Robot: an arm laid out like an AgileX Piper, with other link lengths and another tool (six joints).
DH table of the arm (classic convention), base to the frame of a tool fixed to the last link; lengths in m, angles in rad. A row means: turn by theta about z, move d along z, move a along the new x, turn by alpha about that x. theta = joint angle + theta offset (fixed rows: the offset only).
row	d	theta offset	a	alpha
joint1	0.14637	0	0	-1.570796
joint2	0	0.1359	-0.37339	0
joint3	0	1.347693	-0.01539	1.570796
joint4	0.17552	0	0	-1.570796
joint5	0	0	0	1.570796
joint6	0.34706	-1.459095	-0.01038	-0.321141
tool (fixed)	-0.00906	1.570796	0	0
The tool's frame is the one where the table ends.
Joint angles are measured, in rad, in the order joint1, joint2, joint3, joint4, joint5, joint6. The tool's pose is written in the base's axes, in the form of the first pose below.
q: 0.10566 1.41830 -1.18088 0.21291 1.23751 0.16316
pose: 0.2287 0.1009 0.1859 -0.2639 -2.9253 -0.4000
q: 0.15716 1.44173 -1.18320 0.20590 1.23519 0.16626
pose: 0.2259 0.1107 0.1805 -0.1954 -2.9097 -0.3752
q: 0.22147 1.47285 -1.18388 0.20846 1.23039 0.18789
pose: 0.2212 0.1262 0.1735 -0.1387 -2.8788 -0.3621
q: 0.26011 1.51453 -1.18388 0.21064 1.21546 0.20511
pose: 0.2220 0.1364 0.1641 -0.1173 -2.8489 -0.3482
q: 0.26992 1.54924 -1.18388 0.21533 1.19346 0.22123
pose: 0.2282 0.1414 0.1565 -0.1360 -2.8323 -0.3488
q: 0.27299 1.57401 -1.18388 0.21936 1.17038 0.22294
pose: 0.2354 0.1448 0.1511 -0.1425 -2.8288 -0.3519
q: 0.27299 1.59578 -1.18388 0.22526 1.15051 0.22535
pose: 0.2417 0.1477 0.1464 -0.1541 -2.8243 -0.3580
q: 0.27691 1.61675 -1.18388 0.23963 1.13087 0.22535
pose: 0.2468 0.1540 0.1424 -0.1597 -2.8169 -0.3739
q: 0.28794 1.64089 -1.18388 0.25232 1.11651 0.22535
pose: 0.2490 0.1612 0.1370 -0.1552 -2.8026 -0.3812
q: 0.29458 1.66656 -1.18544 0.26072 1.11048 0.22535
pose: 0.2497 0.1657 0.1308 -0.1548 -2.7829 -0.3794
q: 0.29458 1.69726 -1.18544 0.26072 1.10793 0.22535
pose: 0.2500 0.1656 0.1220 -0.1616 -2.7583 -0.3631
